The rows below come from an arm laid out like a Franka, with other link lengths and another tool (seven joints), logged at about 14 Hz.
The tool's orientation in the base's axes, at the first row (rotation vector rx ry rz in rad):
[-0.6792, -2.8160, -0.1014]
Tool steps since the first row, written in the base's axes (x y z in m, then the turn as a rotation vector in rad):
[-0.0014, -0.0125, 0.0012, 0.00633, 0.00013, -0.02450]
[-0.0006, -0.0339, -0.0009, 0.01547, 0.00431, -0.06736]
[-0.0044, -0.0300, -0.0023, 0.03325, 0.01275, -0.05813]
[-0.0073, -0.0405, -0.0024, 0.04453, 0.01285, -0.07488]
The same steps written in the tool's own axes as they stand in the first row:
[-0.0040, -0.0117, -0.0024, -0.01153, 0.00275, 0.02236]
[-0.0146, -0.0304, -0.0032, -0.02828, 0.01019, 0.06238]
[-0.0100, -0.0287, -0.0005, -0.03759, 0.02592, 0.05062]
[-0.0121, -0.0394, -0.0011, -0.05146, 0.03099, 0.06439]

